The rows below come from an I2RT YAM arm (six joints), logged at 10 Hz.
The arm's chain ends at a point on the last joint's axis. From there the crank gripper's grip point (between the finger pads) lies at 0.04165 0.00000 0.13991 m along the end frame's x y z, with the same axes.
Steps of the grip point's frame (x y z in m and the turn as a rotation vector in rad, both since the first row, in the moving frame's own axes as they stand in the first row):
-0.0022, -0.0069, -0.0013, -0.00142, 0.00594, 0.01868
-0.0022, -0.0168, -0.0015, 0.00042, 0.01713, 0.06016
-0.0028, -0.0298, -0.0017, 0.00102, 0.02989, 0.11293
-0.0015, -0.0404, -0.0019, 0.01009, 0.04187, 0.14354
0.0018, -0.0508, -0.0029, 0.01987, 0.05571, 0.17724
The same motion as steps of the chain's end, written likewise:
-0.0030, -0.0079, -0.0010, -0.00142, 0.00594, 0.01868
-0.0045, -0.0193, -0.0008, 0.00042, 0.01713, 0.06016
-0.0067, -0.0346, -0.0004, 0.00102, 0.02989, 0.11293
-0.0070, -0.0454, -0.0001, 0.01009, 0.04187, 0.14354
-0.0055, -0.0561, -0.0004, 0.01987, 0.05571, 0.17724

